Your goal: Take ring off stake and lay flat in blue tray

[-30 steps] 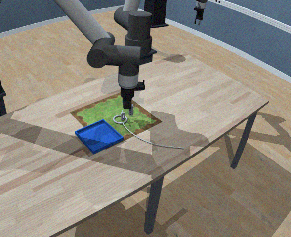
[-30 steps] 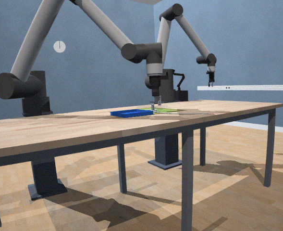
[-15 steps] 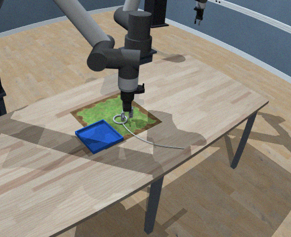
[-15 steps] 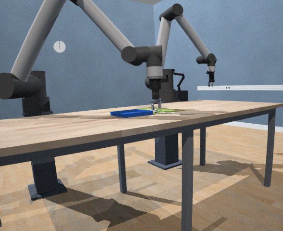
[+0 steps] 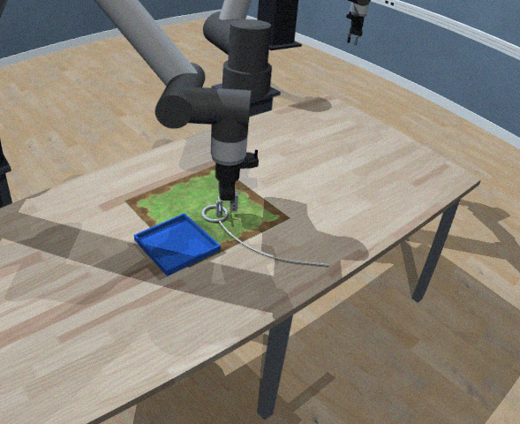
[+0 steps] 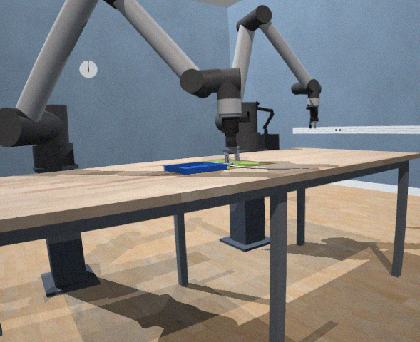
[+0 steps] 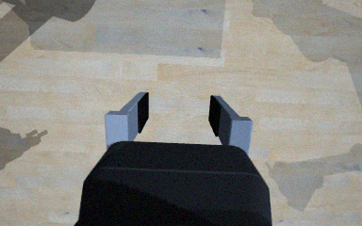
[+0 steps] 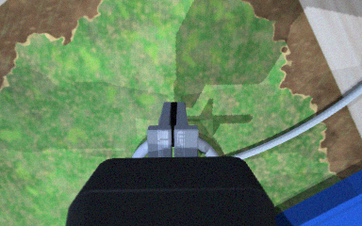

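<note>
Right now my right hand is 50 mm to the left of the grey stake and 20 mm past it. The rest, counted from my right hand: mat: 70 mm to the right, 70 mm behind, 50 mm below; then grey ring: 50 mm to the right, 30 mm below, 30 mm behind; then blue tray: 240 mm to the right, 40 mm ahead, 20 mm below.
</note>
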